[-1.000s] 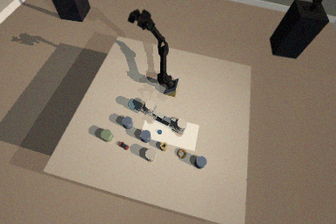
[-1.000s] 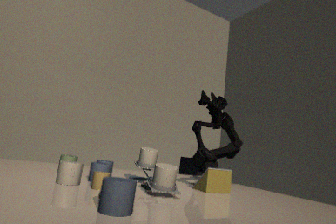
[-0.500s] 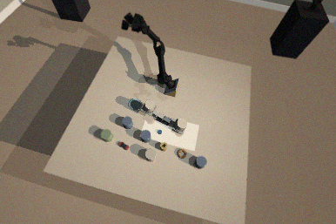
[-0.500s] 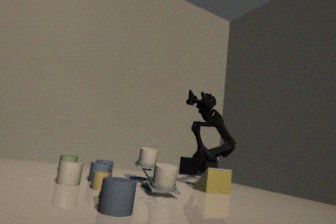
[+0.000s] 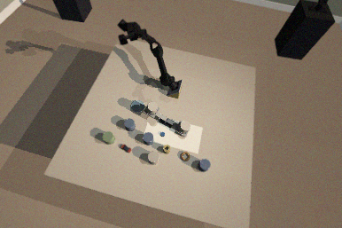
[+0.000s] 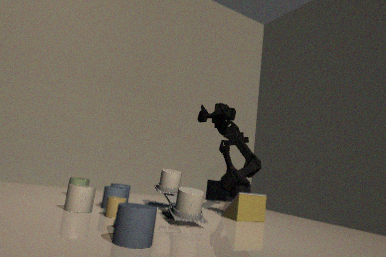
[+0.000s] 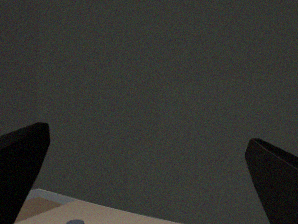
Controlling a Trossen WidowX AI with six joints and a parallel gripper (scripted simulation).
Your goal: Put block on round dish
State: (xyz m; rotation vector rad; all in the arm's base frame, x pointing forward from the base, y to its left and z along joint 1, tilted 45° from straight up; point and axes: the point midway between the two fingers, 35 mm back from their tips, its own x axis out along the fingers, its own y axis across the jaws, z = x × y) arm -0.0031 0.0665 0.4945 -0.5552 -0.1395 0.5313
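The pale blue-grey block lies 340 mm ahead of my gripper tip, 390 mm to the left of it and 420 mm below it. From my gripper tip the other things lie so: pale blue round dish (210 mm ahead, 30 mm to the left, 460 mm below); then balance (300 mm ahead, 270 mm to the left, 440 mm below); then balance beam (300 mm ahead, 270 mm to the left, 430 mm below).
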